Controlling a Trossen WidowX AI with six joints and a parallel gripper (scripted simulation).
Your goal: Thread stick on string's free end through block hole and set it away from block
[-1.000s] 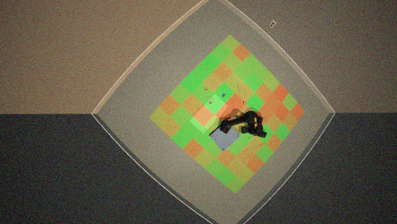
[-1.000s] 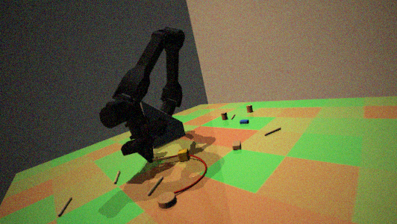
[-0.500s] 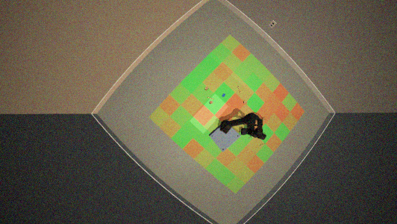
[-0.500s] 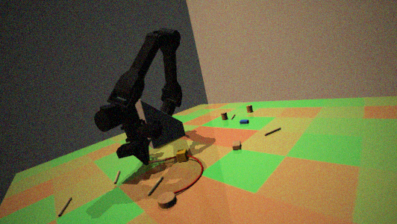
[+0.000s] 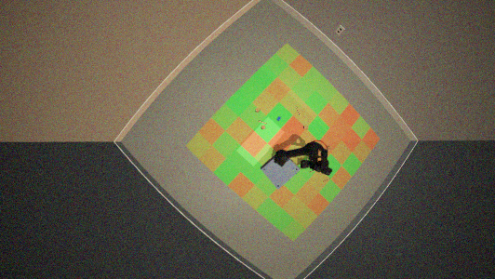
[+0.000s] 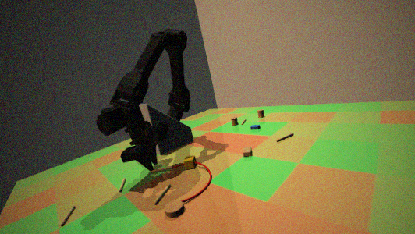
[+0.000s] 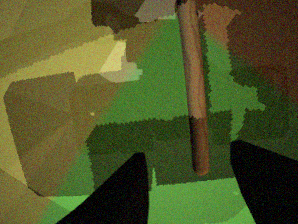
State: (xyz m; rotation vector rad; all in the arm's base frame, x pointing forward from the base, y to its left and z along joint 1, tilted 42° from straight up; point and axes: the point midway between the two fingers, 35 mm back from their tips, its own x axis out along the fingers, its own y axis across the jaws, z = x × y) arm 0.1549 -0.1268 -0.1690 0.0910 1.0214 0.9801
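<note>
My gripper tip is now 4 cm short of the thin wooden stick, 2 cm to the right of it and 1 cm above it. The rest, counted from my gripper tip: yellow wooden block: 10 cm ahead, 7 cm to the left; round wooden button: 23 cm ahead, 8 cm to the right, 1 cm below; blue piece: 43 cm to the left, 11 cm ahead, 1 cm below.
</note>
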